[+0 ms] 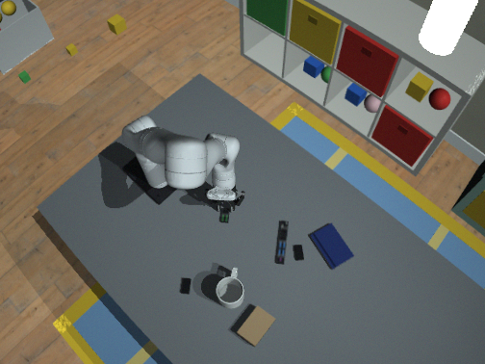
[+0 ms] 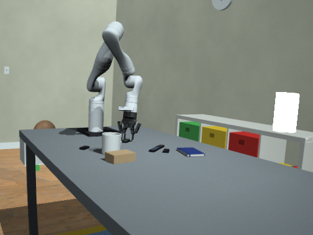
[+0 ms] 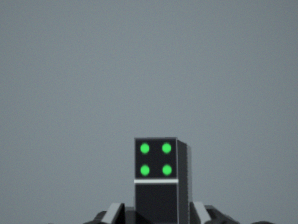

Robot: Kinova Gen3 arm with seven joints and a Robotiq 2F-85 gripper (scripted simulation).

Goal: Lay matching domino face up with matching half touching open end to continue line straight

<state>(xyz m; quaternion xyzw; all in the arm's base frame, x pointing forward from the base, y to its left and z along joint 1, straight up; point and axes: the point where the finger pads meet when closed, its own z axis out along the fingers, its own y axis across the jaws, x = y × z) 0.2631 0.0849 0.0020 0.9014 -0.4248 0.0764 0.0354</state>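
Now: hand 20 mm short of the dark domino, 20 mm to the left of it and 20 mm above it. From my hand the other things lie so: white mug (230 mm ahead, 210 mm to the right, 20 mm above); then cardboard box (360 mm ahead, 230 mm to the right).
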